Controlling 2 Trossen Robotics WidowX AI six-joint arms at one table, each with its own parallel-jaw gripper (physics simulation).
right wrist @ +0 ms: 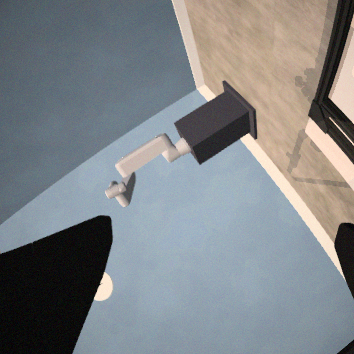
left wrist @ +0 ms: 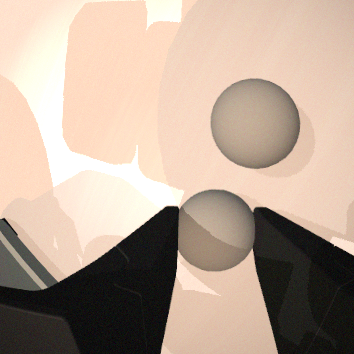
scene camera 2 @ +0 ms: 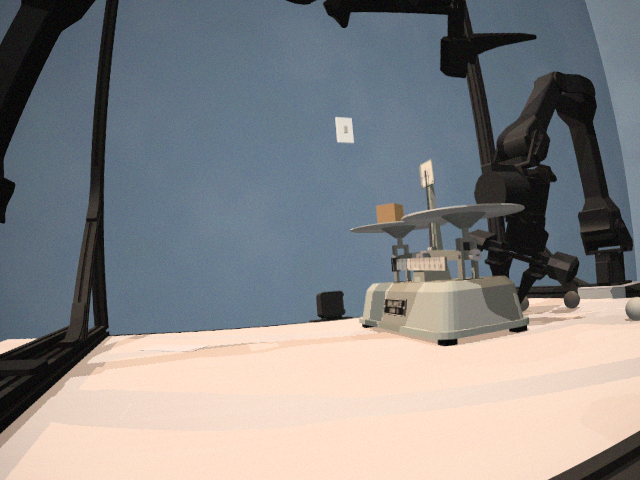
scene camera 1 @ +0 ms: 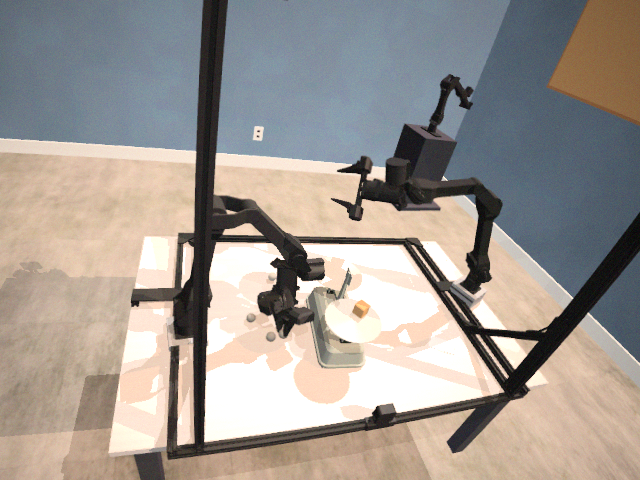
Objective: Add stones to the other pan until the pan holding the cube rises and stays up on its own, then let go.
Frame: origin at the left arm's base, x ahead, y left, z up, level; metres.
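Where they show: left gripper, fingertip midpoint: (left wrist: 215, 218) (scene camera 1: 282, 334); right gripper, fingertip midpoint: (right wrist: 230, 233) (scene camera 1: 333, 184); left arm's base, link origin: (scene camera 2: 611, 284) (scene camera 1: 186, 328); right arm's base, link origin: (scene camera 1: 470, 286).
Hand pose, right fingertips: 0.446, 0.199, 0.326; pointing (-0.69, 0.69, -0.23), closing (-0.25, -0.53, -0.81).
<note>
Things, the pixels of their centre, and the offset from my right fingertips, as dx, dy, dz. "spot": a spot on its surface instead.
- orange cube, body centre: (scene camera 2: 390, 215) (scene camera 1: 361, 309) -0.025, -0.342, -0.179
- grey-green balance, body centre: (scene camera 2: 429, 245) (scene camera 1: 342, 303) -0.033, -0.267, -0.231
- round grey stone, body centre: (left wrist: 214, 229) -0.190, -0.261, -0.333
- balance's upright scale plate, surface spot: (scene camera 2: 426, 173) (scene camera 1: 348, 275) spot: -0.037, -0.263, -0.131
- small black box, surface spot: (scene camera 2: 329, 304) spot: -0.021, -0.551, -0.316
The orange cube (scene camera 1: 361, 308) (scene camera 2: 389, 212) rests on one pan (scene camera 1: 351, 328) (scene camera 2: 364, 228) of the grey-green balance (scene camera 1: 338, 357) (scene camera 2: 439, 315). The other pan (scene camera 2: 465, 209) is bare at its visible rim and appears higher in scene camera 2. My left gripper (scene camera 1: 283, 330) (left wrist: 215, 218) is shut on a round grey stone (left wrist: 216, 220), low at the table beside the balance. Another stone (scene camera 1: 270, 336) (left wrist: 255, 123) lies close by. More stones (scene camera 1: 250, 317) (scene camera 1: 272, 276) lie on the table. My right gripper (scene camera 1: 336, 184) (right wrist: 230, 233) is open and empty, high up behind the table.
The balance's upright scale plate (scene camera 1: 345, 283) (scene camera 2: 426, 173) stands between the pans. Black frame rails (scene camera 1: 279, 438) border the table, with a small black box (scene camera 1: 384, 414) (scene camera 2: 329, 304) at one edge. A dark post (scene camera 1: 204, 155) rises at the picture's left.
</note>
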